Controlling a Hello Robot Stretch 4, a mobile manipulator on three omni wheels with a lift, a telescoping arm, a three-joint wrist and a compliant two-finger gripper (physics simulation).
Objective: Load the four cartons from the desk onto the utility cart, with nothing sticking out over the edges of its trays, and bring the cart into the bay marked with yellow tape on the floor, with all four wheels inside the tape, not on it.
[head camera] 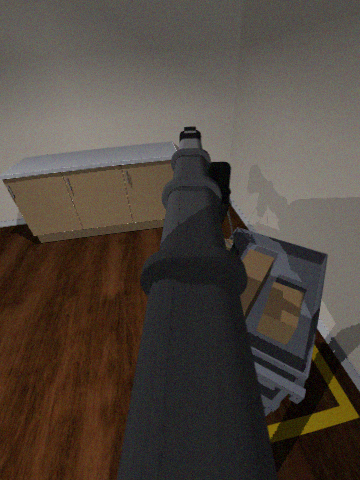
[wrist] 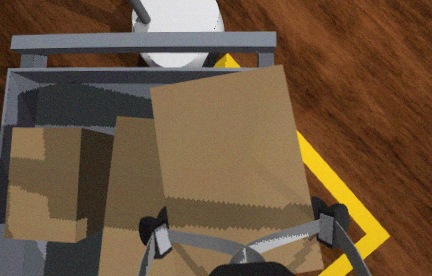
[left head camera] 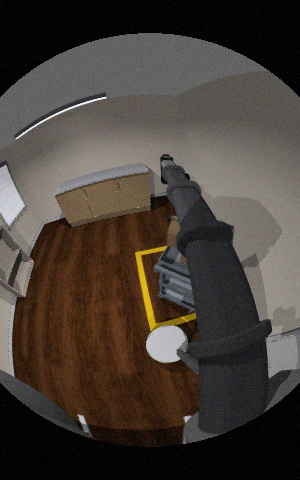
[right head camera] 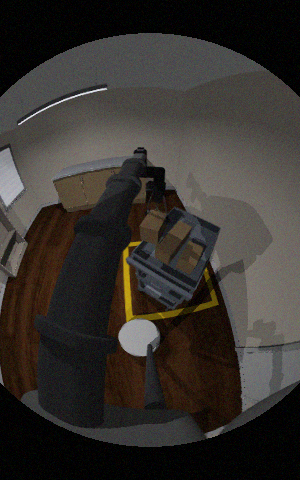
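Observation:
My gripper is shut on a brown carton, one finger on each side. In the wrist view this carton overlaps the right edge of the grey utility cart. A second carton and a lower third carton are in the upper tray. A fourth carton cannot be made out. The cart is at the yellow tape; its wheel positions cannot be told.
A white round object is just outside the tape, near the cart's handle end. A long low cabinet stands at the back wall. A shelf unit is at the far left. A wall runs close along the cart's right side.

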